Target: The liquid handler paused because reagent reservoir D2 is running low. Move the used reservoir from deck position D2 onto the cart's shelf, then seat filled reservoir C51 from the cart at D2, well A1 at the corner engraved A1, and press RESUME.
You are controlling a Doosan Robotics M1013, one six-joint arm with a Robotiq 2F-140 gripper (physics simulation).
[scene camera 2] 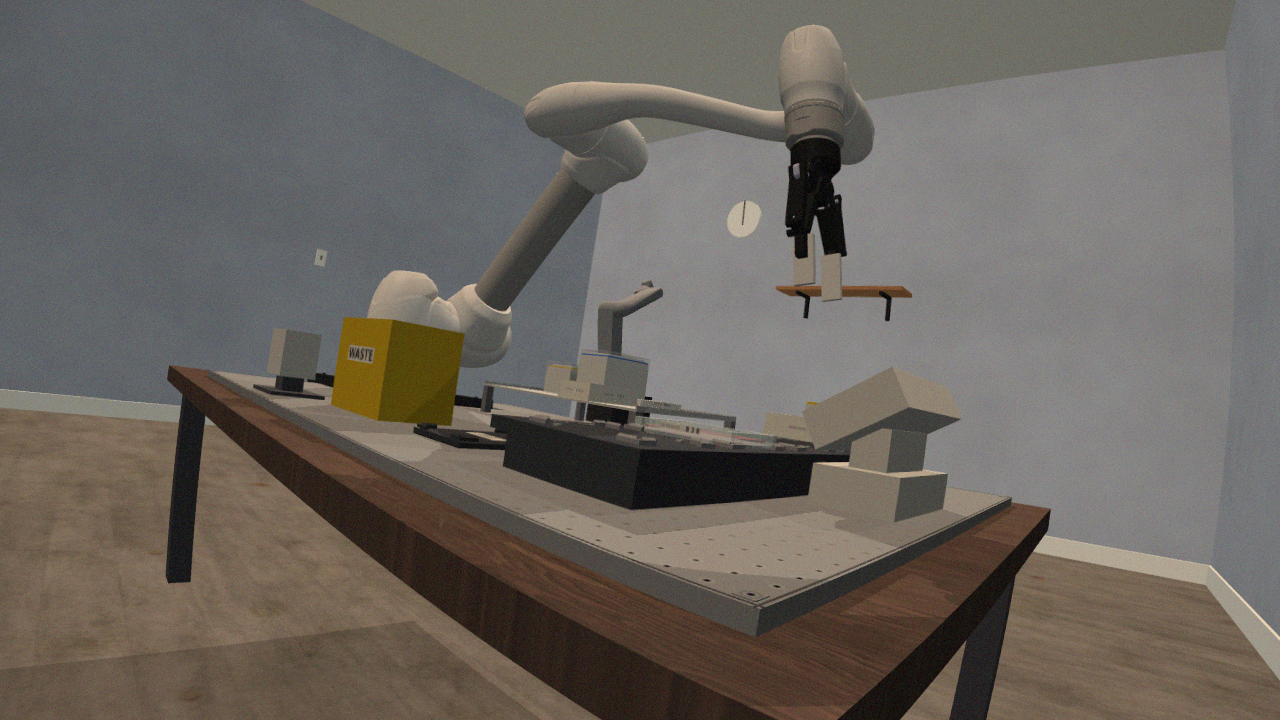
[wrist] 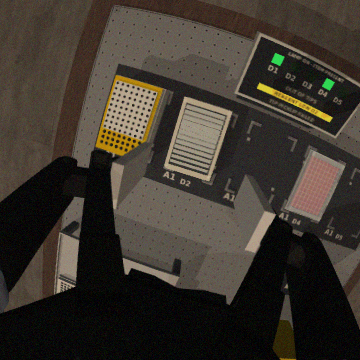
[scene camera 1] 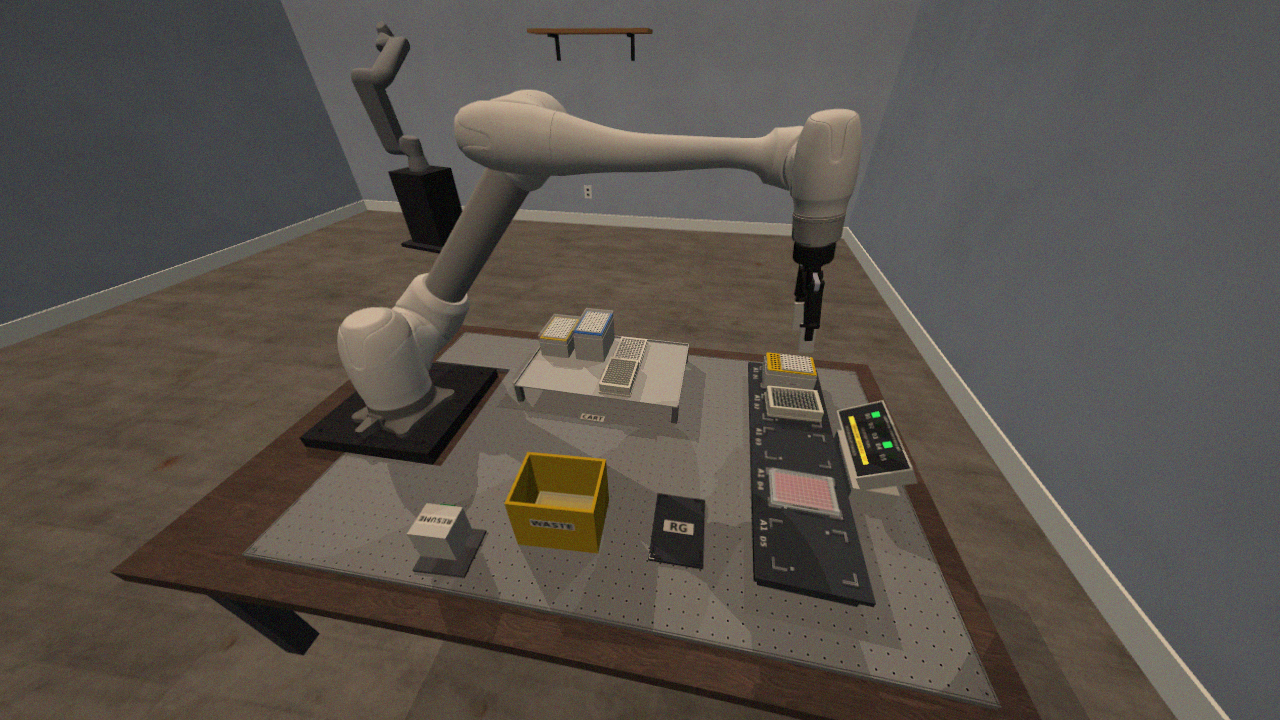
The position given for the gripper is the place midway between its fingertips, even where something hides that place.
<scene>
The gripper (scene camera 2: 818,292) is open, holding nothing. Also in view: a ribbed reservoir (scene camera 1: 782,402). A ribbed reservoir (scene camera 1: 618,379) rests on a cart shelf (scene camera 1: 658,382).
The gripper shows as well in the wrist view (wrist: 193,173) and in scene camera 1 (scene camera 1: 801,340).
</scene>
